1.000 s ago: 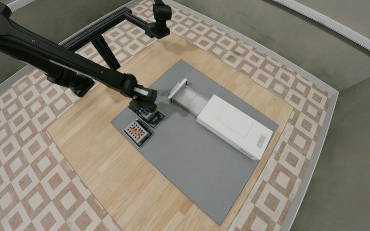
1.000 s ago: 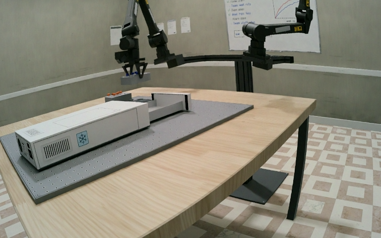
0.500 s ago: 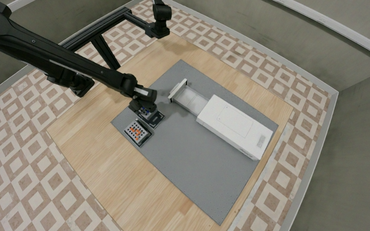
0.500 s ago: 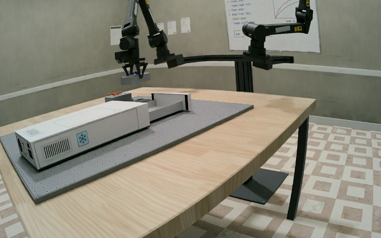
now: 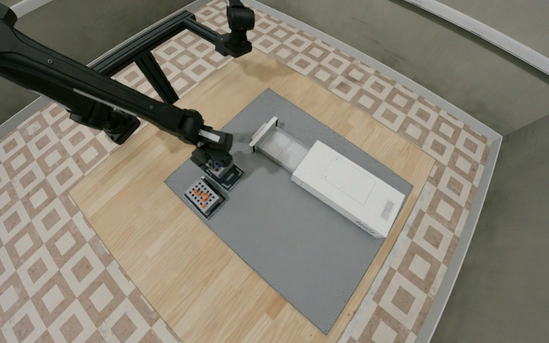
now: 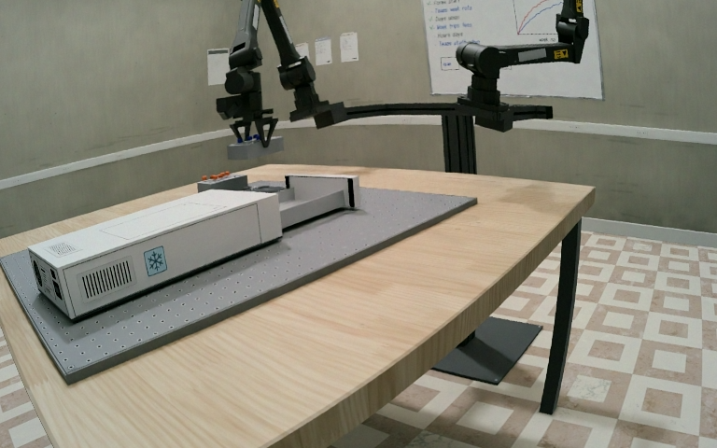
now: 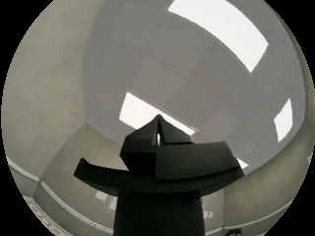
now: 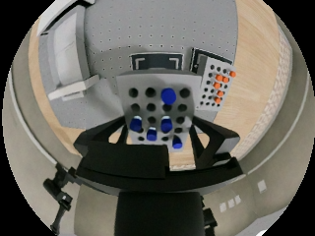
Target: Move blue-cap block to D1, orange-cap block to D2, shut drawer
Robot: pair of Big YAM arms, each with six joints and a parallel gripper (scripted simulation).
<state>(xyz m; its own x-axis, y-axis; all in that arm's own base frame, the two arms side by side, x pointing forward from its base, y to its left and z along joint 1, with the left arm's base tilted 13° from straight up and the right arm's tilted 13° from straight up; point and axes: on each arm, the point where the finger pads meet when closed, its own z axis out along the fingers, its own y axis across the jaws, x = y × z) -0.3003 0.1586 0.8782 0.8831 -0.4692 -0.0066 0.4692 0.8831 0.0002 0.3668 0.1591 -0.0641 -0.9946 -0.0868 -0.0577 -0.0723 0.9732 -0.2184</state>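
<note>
Now: the dark deck slot D1 1 cm ahead of my right hand and 13 cm below it. The rest, counted from my right hand: dark deck slot D2 (3 cm ahead, 13 cm to the right, 13 cm below); then white cooler (29 cm ahead, 29 cm to the left, 10 cm below).
</note>
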